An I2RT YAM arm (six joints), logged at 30 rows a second.
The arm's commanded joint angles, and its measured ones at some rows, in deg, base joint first. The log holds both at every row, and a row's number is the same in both.
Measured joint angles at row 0:
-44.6, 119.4, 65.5, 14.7, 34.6, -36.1
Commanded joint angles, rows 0 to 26:
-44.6, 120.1, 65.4, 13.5, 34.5, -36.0
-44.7, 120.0, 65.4, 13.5, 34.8, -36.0
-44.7, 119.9, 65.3, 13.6, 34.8, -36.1
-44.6, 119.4, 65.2, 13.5, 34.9, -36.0
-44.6, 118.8, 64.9, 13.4, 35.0, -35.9
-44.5, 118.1, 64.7, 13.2, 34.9, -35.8
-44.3, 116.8, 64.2, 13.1, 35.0, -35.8
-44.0, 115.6, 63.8, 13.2, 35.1, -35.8
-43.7, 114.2, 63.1, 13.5, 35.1, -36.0
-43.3, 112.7, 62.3, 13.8, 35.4, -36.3
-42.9, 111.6, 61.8, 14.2, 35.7, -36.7
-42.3, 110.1, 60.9, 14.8, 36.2, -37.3
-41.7, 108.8, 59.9, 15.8, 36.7, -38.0
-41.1, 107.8, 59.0, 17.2, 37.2, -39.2
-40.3, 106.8, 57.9, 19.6, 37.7, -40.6
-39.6, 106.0, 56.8, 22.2, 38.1, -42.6
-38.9, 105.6, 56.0, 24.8, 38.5, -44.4
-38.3, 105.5, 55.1, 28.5, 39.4, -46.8
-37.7, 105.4, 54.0, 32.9, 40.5, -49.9
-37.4, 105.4, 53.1, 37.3, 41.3, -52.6
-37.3, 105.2, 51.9, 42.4, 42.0, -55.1
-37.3, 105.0, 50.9, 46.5, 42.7, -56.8
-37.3, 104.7, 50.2, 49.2, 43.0, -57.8
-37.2, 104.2, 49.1, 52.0, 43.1, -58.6
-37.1, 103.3, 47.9, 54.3, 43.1, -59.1
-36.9, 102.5, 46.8, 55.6, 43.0, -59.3
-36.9, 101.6, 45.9, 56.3, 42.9, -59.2
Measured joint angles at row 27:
-37.2, 103.2, 47.4, 45.2, 41.9, -55.7
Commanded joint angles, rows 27 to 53:
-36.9, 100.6, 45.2, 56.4, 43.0, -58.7
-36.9, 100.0, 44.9, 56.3, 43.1, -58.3
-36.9, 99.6, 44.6, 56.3, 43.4, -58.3
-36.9, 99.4, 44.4, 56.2, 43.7, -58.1
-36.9, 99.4, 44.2, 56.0, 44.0, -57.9
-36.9, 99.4, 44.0, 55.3, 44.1, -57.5
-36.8, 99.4, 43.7, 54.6, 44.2, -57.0
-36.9, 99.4, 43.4, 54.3, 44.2, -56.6
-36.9, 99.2, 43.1, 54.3, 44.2, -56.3
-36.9, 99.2, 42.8, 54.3, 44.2, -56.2
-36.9, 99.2, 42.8, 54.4, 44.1, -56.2
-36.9, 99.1, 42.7, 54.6, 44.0, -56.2
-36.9, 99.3, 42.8, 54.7, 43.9, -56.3
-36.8, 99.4, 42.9, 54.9, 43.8, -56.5
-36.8, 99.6, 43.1, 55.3, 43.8, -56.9
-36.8, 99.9, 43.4, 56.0, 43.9, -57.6
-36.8, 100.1, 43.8, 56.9, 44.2, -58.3
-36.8, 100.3, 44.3, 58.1, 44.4, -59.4
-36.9, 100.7, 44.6, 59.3, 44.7, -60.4
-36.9, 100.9, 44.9, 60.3, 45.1, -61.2
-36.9, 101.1, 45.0, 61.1, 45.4, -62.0
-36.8, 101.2, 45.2, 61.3, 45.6, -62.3
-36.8, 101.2, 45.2, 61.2, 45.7, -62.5
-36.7, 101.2, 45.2, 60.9, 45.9, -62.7
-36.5, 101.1, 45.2, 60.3, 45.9, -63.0
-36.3, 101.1, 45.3, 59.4, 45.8, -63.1
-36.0, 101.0, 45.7, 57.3, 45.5, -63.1
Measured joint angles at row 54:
-36.4, 101.2, 45.2, 57.7, 44.9, -61.6
